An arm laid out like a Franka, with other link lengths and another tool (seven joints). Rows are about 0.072 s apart.
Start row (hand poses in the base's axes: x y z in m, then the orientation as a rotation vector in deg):
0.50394, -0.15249, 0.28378, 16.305, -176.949, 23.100
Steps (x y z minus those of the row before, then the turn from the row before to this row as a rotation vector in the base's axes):
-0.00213, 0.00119, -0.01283, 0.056, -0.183, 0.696
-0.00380, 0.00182, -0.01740, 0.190, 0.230, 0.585
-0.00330, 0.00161, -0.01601, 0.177, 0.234, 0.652
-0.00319, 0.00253, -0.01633, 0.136, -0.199, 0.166
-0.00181, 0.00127, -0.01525, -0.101, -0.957, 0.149
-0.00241, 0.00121, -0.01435, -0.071, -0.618, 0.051
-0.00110, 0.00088, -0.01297, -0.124, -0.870, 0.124
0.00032, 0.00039, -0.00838, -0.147, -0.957, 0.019
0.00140, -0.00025, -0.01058, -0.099, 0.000, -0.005
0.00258, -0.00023, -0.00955, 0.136, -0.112, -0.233
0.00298, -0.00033, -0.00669, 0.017, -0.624, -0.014
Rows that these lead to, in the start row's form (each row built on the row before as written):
0.50181, -0.15130, 0.27095, 17.370, -177.129, 23.082
0.49801, -0.14948, 0.25355, 18.308, -176.944, 22.741
0.49471, -0.14787, 0.23754, 19.349, -176.742, 22.420
0.49152, -0.14534, 0.22121, 19.593, -176.969, 22.274
0.48971, -0.14407, 0.20596, -19.654, 177.094, -22.616
0.48730, -0.14286, 0.19161, -19.545, 176.472, -22.755
0.48620, -0.14198, 0.17864, -19.472, 175.578, -22.983
0.48652, -0.14159, 0.17026, -19.215, 174.628, -23.251
0.48792, -0.14184, 0.15968, -19.212, 174.619, -23.403
0.49050, -0.14207, 0.15013, -18.819, 174.592, -23.211
0.49348, -0.14240, 0.14344, -18.608, 173.991, -23.210

